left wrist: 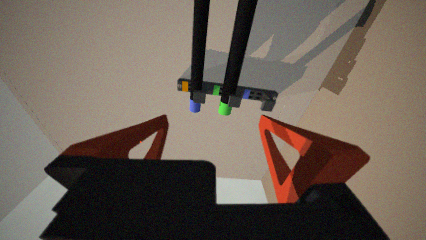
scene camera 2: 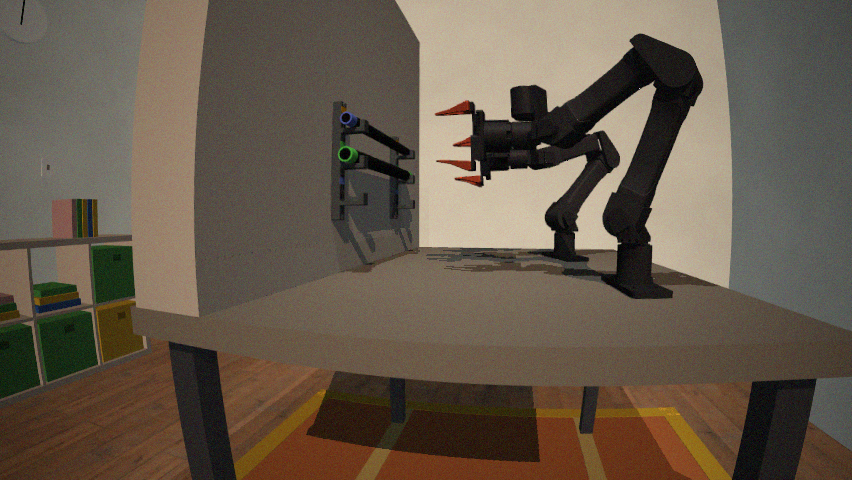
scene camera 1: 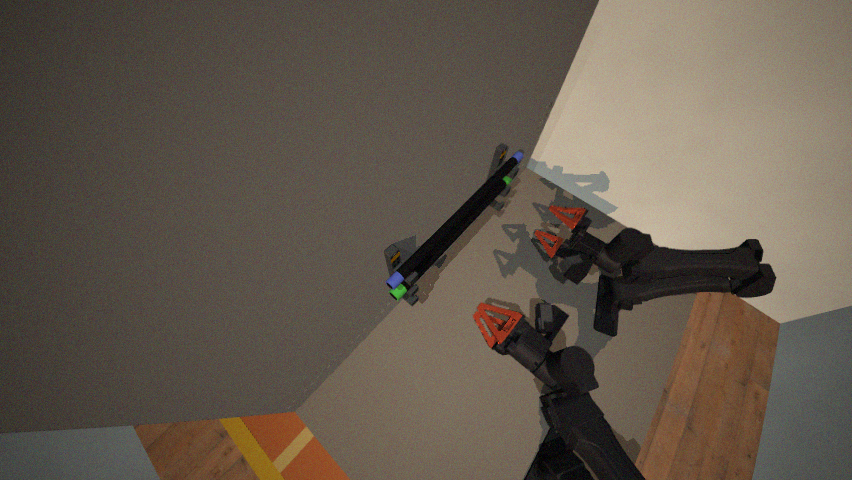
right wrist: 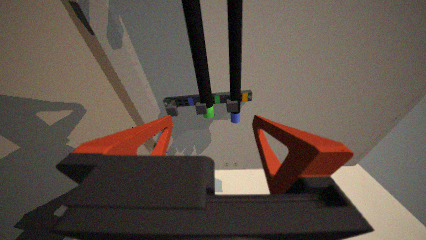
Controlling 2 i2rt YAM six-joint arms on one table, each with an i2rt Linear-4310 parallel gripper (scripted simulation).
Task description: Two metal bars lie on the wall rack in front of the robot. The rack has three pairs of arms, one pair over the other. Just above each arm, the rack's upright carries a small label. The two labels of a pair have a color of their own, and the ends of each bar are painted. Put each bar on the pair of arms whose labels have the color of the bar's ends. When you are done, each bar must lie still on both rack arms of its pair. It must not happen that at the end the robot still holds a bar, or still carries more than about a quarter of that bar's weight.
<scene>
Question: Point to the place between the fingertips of my right gripper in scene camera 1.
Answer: At 542,220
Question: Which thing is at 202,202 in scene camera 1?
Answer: A grey wall panel.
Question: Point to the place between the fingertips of my left gripper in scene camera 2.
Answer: At 436,137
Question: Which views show my left gripper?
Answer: The left wrist view, scene camera 2 and scene camera 1 only.
</scene>
